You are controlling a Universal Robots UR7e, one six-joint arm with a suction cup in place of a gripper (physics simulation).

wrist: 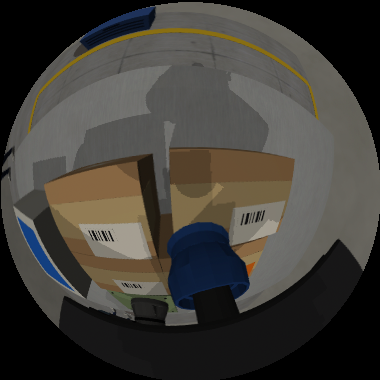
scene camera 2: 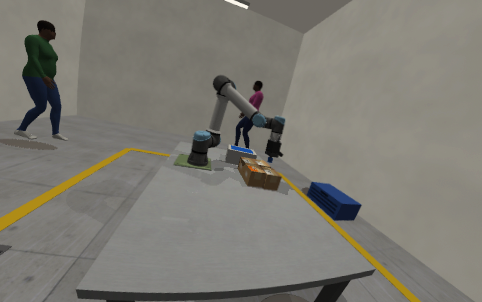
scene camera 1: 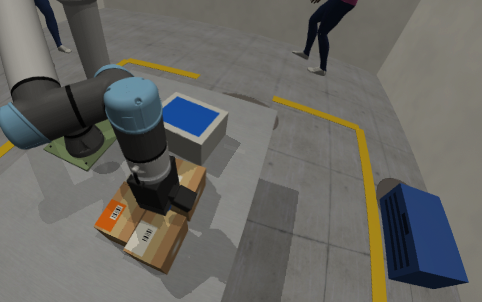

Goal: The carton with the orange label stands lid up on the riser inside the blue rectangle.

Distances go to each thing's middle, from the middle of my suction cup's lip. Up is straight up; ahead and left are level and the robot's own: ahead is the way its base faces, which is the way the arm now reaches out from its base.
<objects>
Now: suction cup 37 cm to the right of the riser (scene camera 1: pixel 193 129), 10 cm above it and 9 cm past it.
</objects>
